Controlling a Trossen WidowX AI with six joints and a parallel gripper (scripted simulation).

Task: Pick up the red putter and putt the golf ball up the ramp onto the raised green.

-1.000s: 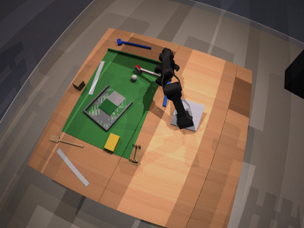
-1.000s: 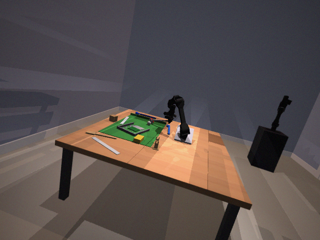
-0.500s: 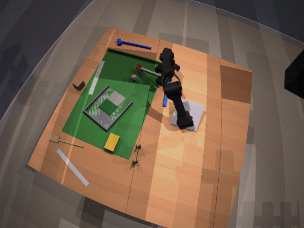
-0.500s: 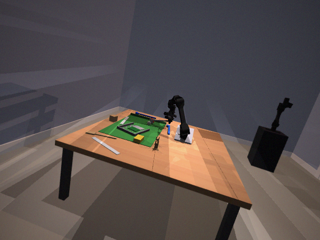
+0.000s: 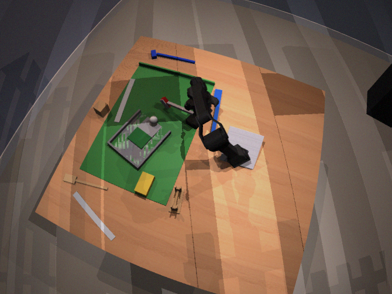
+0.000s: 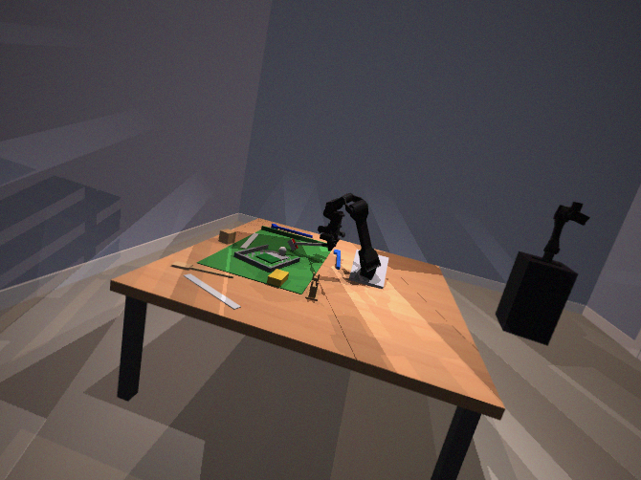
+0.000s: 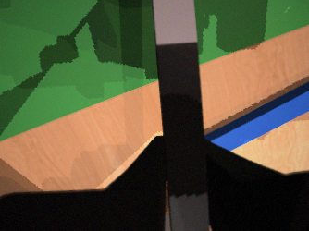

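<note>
Now: gripper tip 120 mm short of the red putter, 20 mm to the left of it and 10 mm above it. Also, from my gripper tip: green mat: 250 mm ahead, 90 mm to the left, 80 mm below; white golf ball: 230 mm ahead, 80 mm to the left, 50 mm below; yellow block: 100 mm ahead, 390 mm to the left, 60 mm below.
</note>
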